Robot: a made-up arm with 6 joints.
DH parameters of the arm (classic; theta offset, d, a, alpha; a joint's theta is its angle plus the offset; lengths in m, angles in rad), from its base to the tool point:
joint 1: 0 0.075 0 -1.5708
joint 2: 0.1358 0 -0.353 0
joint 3: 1.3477 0 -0.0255 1.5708
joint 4: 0 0.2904 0 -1.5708
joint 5: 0 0 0.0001 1.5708
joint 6: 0 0.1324 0 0
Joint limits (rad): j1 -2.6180..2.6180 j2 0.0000..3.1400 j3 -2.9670..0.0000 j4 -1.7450..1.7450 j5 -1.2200..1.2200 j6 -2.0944..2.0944
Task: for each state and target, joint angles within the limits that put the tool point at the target. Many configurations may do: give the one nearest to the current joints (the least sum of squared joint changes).
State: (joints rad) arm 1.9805 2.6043 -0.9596 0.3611 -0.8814 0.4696
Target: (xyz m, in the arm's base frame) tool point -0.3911 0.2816 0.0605
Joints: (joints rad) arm 2.5724 2.1120 -0.8441 0.2467 -0.9563 0.4696
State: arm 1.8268 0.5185 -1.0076 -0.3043 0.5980 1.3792
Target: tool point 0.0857 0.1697 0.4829
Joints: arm 1.3090 0.8447 -1.1553 -0.5187 0.6327 1.3792
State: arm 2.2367 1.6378 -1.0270 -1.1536 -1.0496 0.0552
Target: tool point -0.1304 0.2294 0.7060
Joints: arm 1.8097 1.3729 -1.8501 -0.8589 -0.8078 0.0552
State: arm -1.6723 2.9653 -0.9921 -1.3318 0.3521 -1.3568
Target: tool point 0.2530 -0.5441 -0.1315
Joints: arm -1.1002 2.6610 -1.6403 -1.3621 0.1638 -1.3568
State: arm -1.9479 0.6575 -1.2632 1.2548 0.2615 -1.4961
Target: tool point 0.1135 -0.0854 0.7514
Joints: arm -1.1837 1.1595 -2.0235 1.4690 0.5855 -1.4961
